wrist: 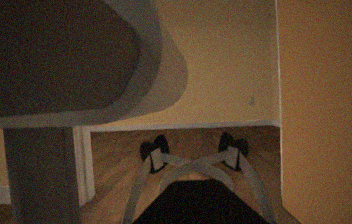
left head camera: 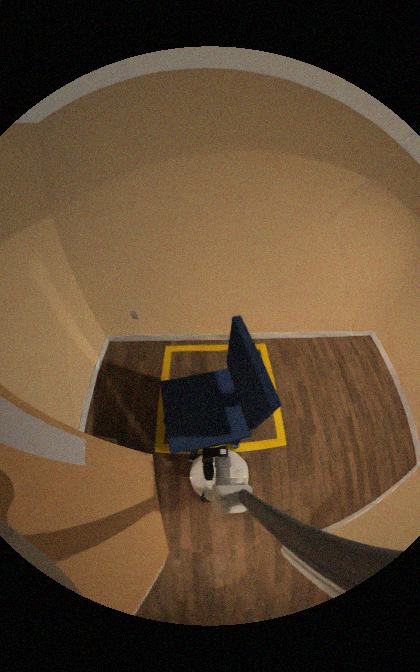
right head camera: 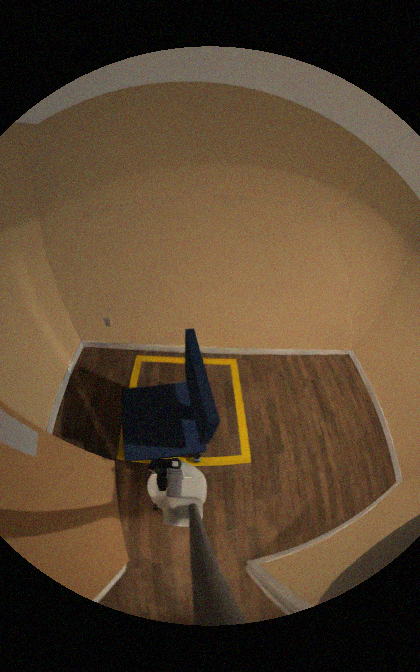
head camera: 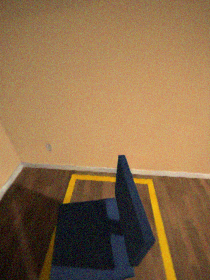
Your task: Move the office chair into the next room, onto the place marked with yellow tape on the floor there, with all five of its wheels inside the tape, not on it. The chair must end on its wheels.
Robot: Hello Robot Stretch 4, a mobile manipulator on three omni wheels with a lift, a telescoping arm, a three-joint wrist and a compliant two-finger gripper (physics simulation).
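Places are measured from the robot's base along level axes (x ahead, y left, z up), in centimetres.
Where they show: gripper, fingertip midpoint: [wrist: 193, 146].
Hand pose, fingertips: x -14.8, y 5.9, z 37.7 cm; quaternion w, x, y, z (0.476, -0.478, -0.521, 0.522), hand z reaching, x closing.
Note:
After its pixels a point has its place.
The office chair [head camera: 82, 235] @(x 41.6, y 17.3, z 44.3 cm) [left head camera: 195, 407] [right head camera: 150, 415] has a dark blue seat and backrest and stands upright, its backrest to the right. Most of it is over the area inside the yellow tape [head camera: 159, 225] @(x 73.5, y -51.9, z -2.7 cm) [left head camera: 200, 348] [right head camera: 240, 415]. Its seat covers part of the left and near tape lines. One wheel [right head camera: 196, 458] shows at the near tape line, seemingly over it; the other wheels are hidden under the seat. My gripper [wrist: 193, 146] @(x -14.8, y 5.9, z 37.7 cm) is open and empty, its fingers well apart above the wooden floor. The chair is not recognisable in the wrist view.
My white round base [left head camera: 235, 467] [right head camera: 192, 475] is close behind the near tape line, beside the seat. A wall end [left head camera: 115, 480] [right head camera: 75, 485] stands close on the left. The far wall [head camera: 110, 100] @(x 136.4, y 8.4, z 102.4 cm) is just beyond the tape. Wooden floor [right head camera: 295, 425] extends right.

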